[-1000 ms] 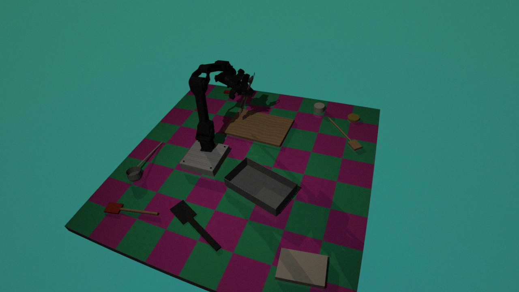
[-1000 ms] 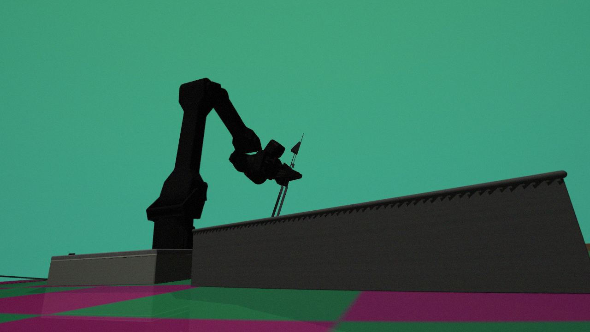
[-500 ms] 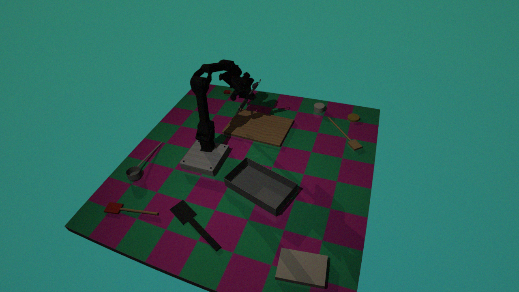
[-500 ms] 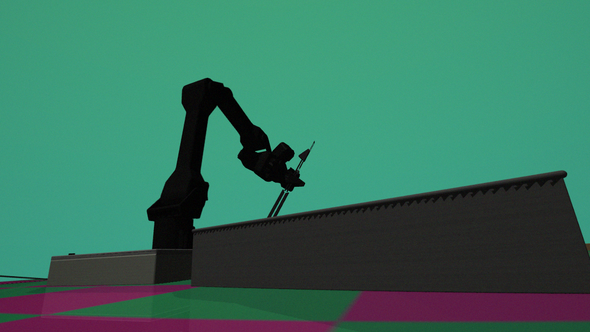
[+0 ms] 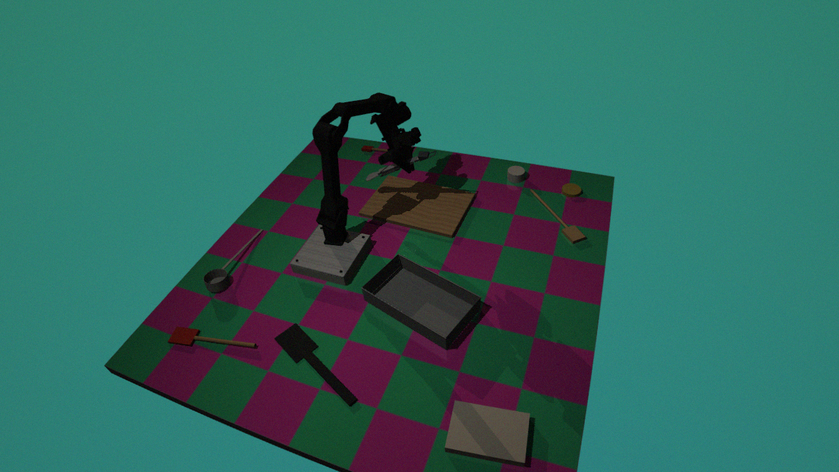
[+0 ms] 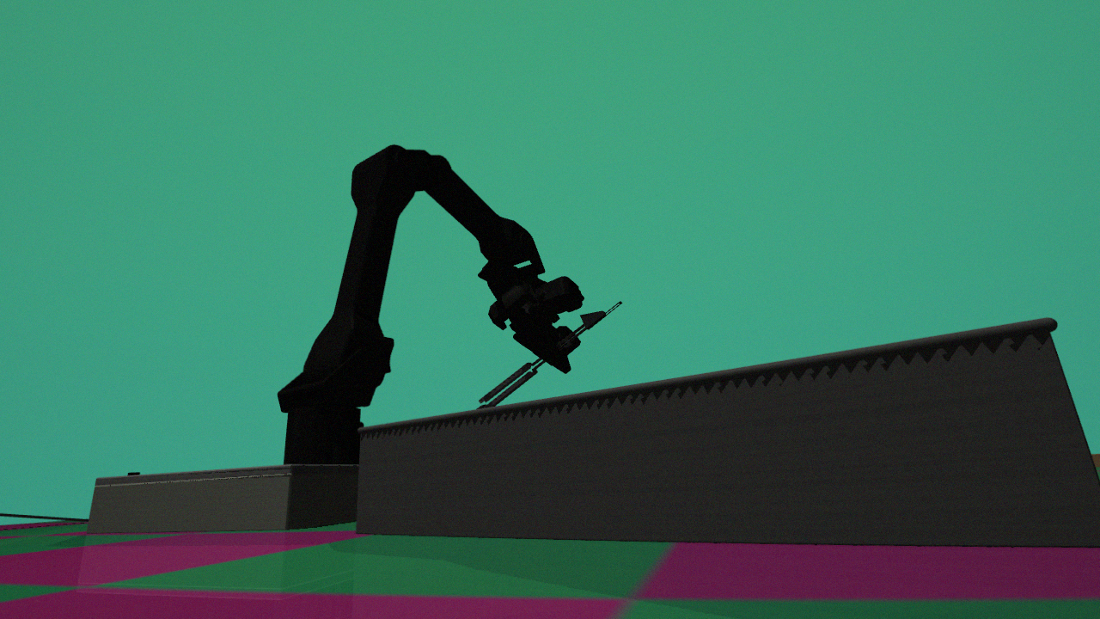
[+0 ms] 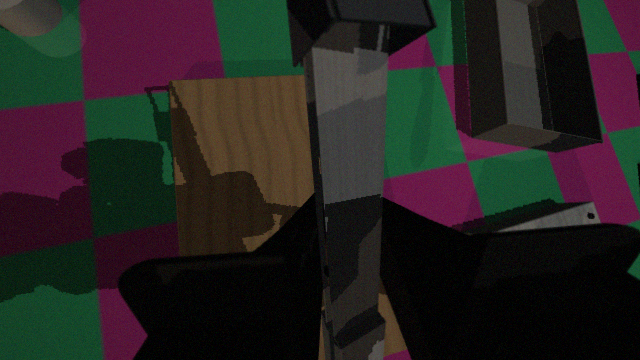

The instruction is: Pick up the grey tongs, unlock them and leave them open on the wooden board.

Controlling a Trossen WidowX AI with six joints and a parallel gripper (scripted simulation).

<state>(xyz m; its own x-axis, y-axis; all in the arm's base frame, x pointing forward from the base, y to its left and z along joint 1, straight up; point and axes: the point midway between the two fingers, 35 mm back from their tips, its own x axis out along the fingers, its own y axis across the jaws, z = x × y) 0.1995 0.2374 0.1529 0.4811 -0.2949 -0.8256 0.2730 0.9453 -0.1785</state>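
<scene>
The wooden board lies 160 mm below my gripper tip and 20 mm to the left of it. Round my gripper tip: roasting tin: 420 mm to the right, 140 mm below, 110 mm ahead; then black spatula: 660 mm to the right, 160 mm below, 140 mm behind; then disc: 550 mm ahead, 180 mm to the left, 160 mm below.
</scene>
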